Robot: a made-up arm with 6 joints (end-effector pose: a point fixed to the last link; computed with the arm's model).
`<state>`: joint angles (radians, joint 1 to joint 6).
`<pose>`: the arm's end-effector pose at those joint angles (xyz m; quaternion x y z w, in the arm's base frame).
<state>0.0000 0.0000 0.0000 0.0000 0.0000 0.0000</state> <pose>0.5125 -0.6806 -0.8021 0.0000 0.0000 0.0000 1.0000</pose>
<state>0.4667 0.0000 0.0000 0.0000 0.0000 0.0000</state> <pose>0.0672 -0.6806 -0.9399 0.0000 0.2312 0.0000 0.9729</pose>
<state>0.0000 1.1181 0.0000 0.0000 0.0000 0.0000</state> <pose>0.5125 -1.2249 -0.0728 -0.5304 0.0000 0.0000 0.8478</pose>
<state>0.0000 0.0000 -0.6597 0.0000 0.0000 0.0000</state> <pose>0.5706 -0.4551 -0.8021 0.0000 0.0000 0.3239 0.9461</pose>
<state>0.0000 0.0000 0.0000 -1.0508 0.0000 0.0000</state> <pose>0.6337 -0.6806 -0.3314 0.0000 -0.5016 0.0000 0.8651</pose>
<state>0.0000 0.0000 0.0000 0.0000 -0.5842 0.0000</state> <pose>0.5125 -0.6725 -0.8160 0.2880 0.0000 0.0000 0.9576</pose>
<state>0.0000 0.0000 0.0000 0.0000 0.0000 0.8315</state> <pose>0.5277 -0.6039 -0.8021 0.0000 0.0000 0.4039 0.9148</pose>
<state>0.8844 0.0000 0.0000 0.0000 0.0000 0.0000</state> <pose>-0.3464 -0.6806 -0.8807 0.0000 0.4279 0.0000 0.9038</pose>
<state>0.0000 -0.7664 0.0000 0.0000 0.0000 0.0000</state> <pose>0.5125 -0.0391 -0.7940 0.3739 0.0000 0.0000 0.9275</pose>
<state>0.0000 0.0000 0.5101 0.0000 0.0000 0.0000</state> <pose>0.3777 -0.8020 -0.8021 0.0000 0.0000 -0.2523 0.9677</pose>
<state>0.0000 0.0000 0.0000 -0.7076 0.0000 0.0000</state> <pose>0.6505 -0.6806 -0.4960 0.0000 -0.3465 0.0000 0.9381</pose>
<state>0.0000 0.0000 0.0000 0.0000 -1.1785 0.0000</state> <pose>0.5125 -0.6578 -0.8231 0.5557 0.0000 0.0000 0.8314</pose>
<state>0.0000 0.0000 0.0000 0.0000 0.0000 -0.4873</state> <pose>0.4772 -0.7112 -0.8021 0.0000 0.0000 -0.2412 0.9705</pose>
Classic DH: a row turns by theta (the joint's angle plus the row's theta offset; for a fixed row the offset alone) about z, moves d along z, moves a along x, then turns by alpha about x. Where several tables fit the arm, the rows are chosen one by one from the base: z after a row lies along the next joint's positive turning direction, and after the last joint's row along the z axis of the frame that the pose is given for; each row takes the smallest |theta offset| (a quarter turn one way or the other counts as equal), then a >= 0, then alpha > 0; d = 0 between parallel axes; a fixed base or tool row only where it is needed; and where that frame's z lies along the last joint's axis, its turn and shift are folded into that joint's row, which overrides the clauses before.
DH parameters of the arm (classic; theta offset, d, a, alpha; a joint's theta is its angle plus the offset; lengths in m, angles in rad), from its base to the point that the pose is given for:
base (fixed): 0 0.0656 0 -1.5708
joint 1: 1.5708 -0.3699 0.068 -1.5708
joint 2: 1.5708 -0.2123 0.113 1.5708
joint 3: 1.5708 0.4598 0.0452 -1.5708
joint 4: -1.5708 -0.1706 0.3334 -1.5708
joint 5: -1.5708 -0.2661 0.0285 1.5708
joint 6: 0.9593 0 -0.0968 0
tool (fixed): -2.5301 -0.0065 0 0

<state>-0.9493 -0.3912 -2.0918 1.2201 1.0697 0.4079</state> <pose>1.1001 -0.2417 -0.1279 -0.9158 -0.1499 0.3727 0.0038</pose>
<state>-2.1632 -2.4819 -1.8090 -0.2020 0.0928 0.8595</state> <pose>-0.6955 -0.1475 -0.1141 0.0772 0.5096 -0.2974 0.8037</pose>
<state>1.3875 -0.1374 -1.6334 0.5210 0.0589 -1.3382</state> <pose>-0.8443 -0.3615 -0.5434 -0.0531 0.6072 0.2377 0.7563</pose>
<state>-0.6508 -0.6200 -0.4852 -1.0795 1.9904 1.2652</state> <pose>0.8260 -0.2289 0.1934 -0.5409 -0.2775 -0.0951 0.7883</pose>
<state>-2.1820 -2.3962 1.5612 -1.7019 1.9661 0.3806</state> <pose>0.1979 -0.0684 0.2477 -0.0751 -0.1783 -0.2761 0.9414</pose>
